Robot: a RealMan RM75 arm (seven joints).
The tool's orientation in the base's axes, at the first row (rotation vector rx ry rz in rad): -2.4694 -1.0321 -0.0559
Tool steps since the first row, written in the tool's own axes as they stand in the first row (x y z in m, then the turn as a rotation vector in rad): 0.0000 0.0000 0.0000 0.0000 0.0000 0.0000; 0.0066 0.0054 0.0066 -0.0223 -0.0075 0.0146; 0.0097 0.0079 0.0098 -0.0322 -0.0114 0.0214; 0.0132 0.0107 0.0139 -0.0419 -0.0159 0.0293; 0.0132 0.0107 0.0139 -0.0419 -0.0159 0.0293; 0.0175 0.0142 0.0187 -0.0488 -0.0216 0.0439; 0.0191 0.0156 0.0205 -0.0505 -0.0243 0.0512; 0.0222 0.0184 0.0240 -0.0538 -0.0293 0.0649; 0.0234 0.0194 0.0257 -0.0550 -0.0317 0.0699; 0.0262 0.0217 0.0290 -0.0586 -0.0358 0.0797; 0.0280 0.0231 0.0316 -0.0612 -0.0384 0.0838; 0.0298 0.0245 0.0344 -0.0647 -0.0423 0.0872; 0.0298 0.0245 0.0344 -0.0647 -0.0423 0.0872
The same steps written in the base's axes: 0.0000 0.0000 0.0000 0.0000 0.0000 0.0000; 0.0075 0.0039 -0.0067 -0.0231 -0.0040 -0.0147; 0.0110 0.0058 -0.0099 -0.0338 -0.0052 -0.0213; 0.0149 0.0082 -0.0139 -0.0449 -0.0055 -0.0286; 0.0149 0.0082 -0.0139 -0.0449 -0.0055 -0.0286; 0.0197 0.0109 -0.0187 -0.0558 -0.0004 -0.0408; 0.0216 0.0119 -0.0205 -0.0598 0.0033 -0.0466; 0.0252 0.0138 -0.0241 -0.0675 0.0100 -0.0576; 0.0265 0.0147 -0.0258 -0.0706 0.0128 -0.0613; 0.0297 0.0165 -0.0291 -0.0774 0.0172 -0.0692; 0.0316 0.0180 -0.0316 -0.0816 0.0188 -0.0724; 0.0334 0.0195 -0.0342 -0.0872 0.0203 -0.0746; 0.0334 0.0195 -0.0342 -0.0872 0.0203 -0.0746
